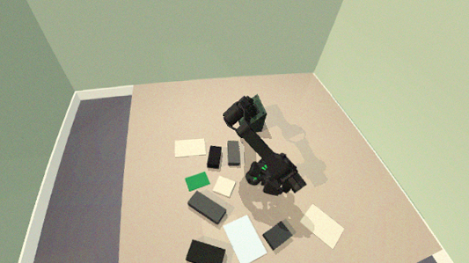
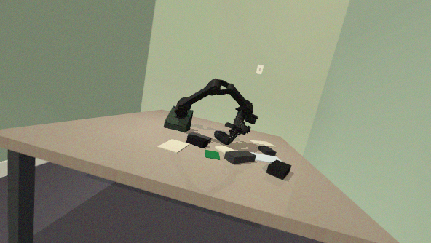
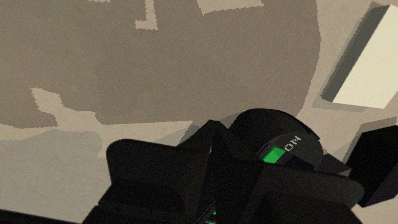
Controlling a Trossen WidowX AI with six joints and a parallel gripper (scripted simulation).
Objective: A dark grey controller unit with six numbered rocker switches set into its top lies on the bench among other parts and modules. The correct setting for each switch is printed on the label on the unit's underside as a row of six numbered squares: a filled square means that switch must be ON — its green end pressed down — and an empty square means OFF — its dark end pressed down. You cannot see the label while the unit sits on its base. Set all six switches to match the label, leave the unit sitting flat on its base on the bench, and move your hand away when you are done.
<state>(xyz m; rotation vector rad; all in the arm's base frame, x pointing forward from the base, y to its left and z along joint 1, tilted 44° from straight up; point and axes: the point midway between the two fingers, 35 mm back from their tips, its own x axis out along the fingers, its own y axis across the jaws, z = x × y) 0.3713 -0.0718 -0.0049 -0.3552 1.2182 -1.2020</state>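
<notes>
Right now the grey module is 190 mm behind my gripper tip and 80 mm to the right of it. Round my gripper tip: cream tile 160 mm to the right, 30 mm behind, 10 mm below; black block 180 mm to the right, 180 mm behind, 10 mm above; white sheet 200 mm ahead, 130 mm to the right, 10 mm below.
</notes>
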